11 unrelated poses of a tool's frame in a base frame.
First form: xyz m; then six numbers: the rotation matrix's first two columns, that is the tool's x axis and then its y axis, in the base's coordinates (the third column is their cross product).
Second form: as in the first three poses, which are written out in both.
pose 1, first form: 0.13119, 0.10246, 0.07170, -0.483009, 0.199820, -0.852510, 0.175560, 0.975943, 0.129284
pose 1, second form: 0.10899, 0.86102, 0.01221, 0.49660, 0.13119, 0.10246, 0.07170
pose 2, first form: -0.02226, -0.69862, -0.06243, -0.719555, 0.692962, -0.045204, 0.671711, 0.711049, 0.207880
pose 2, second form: 0.36963, 0.92300, 0.08860, 0.05997, -0.02226, -0.69862, -0.06243
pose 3, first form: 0.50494, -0.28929, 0.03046, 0.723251, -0.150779, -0.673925, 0.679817, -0.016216, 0.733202
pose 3, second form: 0.64201, 0.20601, -0.30973, 0.67041, 0.50494, -0.28929, 0.03046
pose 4, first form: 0.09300, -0.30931, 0.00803, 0.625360, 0.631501, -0.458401, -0.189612, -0.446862, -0.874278
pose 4, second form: -0.74698, -0.14789, 0.40675, 0.50468, 0.09300, -0.30931, 0.00803
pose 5, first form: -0.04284, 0.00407, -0.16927, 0.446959, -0.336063, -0.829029, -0.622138, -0.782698, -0.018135
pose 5, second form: -0.83495, 0.28690, 0.44069, 0.16229, -0.04284, 0.00407, -0.16927
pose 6, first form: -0.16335, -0.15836, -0.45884, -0.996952, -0.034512, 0.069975, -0.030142, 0.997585, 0.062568
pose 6, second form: 0.01618, -0.99876, -0.03075, 0.03553, -0.16335, -0.15836, -0.45884
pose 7, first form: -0.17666, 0.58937, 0.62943, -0.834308, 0.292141, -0.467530, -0.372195, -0.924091, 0.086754
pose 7, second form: -0.22917, 0.08733, 0.95369, 0.17415, -0.17666, 0.58937, 0.62943
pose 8, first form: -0.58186, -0.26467, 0.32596, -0.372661, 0.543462, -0.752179, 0.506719, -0.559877, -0.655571
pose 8, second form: -0.55990, -0.46891, 0.68297, 0.01345, -0.58186, -0.26467, 0.32596
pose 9, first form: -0.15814, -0.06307, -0.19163, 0.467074, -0.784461, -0.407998, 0.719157, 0.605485, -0.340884
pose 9, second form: -0.06048, 0.26993, -0.44000, 0.85433, -0.15814, -0.06307, -0.19163
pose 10, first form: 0.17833, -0.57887, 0.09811, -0.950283, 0.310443, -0.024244, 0.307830, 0.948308, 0.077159
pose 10, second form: 0.15663, 0.98683, 0.03623, 0.01803, 0.17833, -0.57887, 0.09811
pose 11, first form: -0.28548, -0.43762, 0.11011, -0.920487, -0.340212, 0.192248, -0.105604, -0.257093, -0.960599
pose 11, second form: -0.18431, 0.60470, -0.77109, 0.07606, -0.28548, -0.43762, 0.11011
